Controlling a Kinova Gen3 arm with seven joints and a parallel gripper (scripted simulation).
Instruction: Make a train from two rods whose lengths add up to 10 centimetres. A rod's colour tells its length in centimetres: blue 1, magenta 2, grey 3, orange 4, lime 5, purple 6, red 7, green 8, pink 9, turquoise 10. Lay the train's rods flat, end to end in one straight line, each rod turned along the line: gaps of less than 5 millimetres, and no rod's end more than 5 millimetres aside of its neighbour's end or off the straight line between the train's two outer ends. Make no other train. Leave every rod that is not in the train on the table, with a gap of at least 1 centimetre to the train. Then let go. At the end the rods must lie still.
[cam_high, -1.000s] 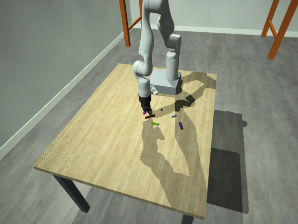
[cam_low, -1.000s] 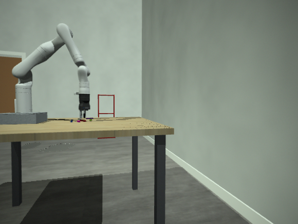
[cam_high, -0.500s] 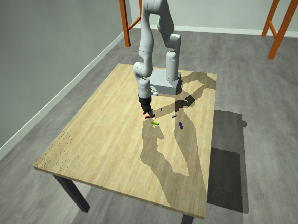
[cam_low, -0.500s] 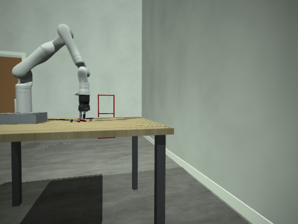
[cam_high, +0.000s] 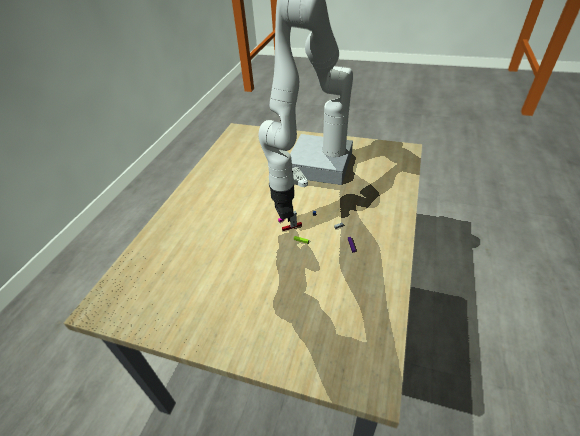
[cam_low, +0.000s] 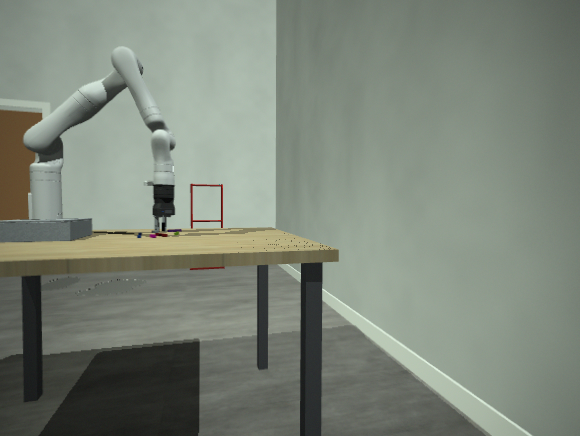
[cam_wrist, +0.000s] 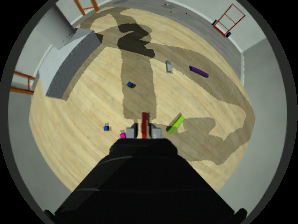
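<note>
Right now my hand is 30 mm above the red rod. Also, from my hand: grey rod: 30 mm behind, 160 mm to the left, 30 mm below; lime rod: 60 mm ahead, 40 mm to the left, 30 mm below; magenta rod: 20 mm behind, 50 mm to the right, 30 mm below.
</note>
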